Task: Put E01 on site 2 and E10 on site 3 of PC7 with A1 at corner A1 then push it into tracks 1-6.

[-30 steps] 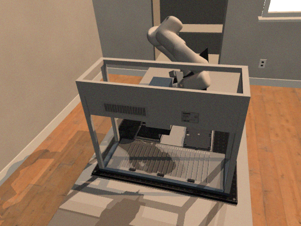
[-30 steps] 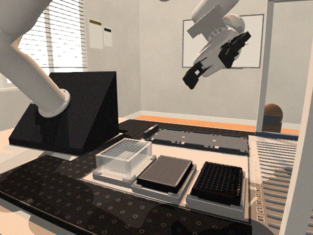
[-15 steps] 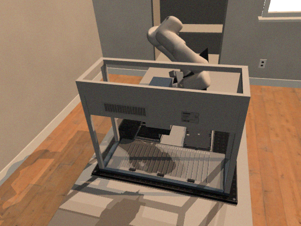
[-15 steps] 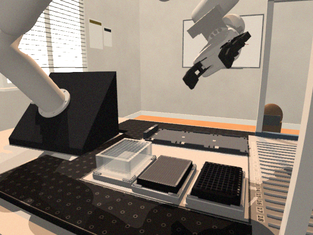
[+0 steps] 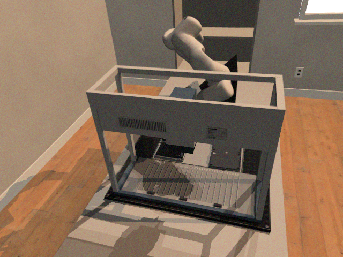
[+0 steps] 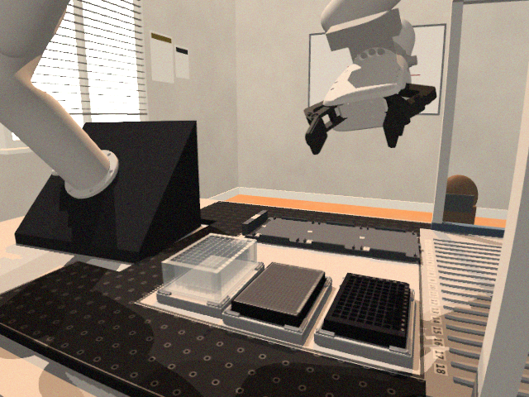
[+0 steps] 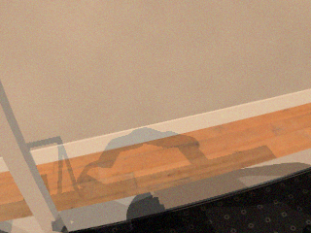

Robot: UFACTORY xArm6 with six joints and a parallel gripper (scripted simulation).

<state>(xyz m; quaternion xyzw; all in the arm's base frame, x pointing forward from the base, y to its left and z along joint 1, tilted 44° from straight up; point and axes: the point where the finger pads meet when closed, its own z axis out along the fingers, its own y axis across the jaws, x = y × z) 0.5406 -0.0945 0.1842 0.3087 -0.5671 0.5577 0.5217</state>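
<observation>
The E10 is 7 cm behind my hand, 1 cm to the right of it and 19 cm below it. From my hand the other things lie so: nest S2: 7 cm behind, 1 cm to the right, 21 cm below; 96-well plate E01: 4 cm ahead, 2 cm to the right, 19 cm below; nest S3: 4 cm ahead, 2 cm to the right, 21 cm below.
</observation>
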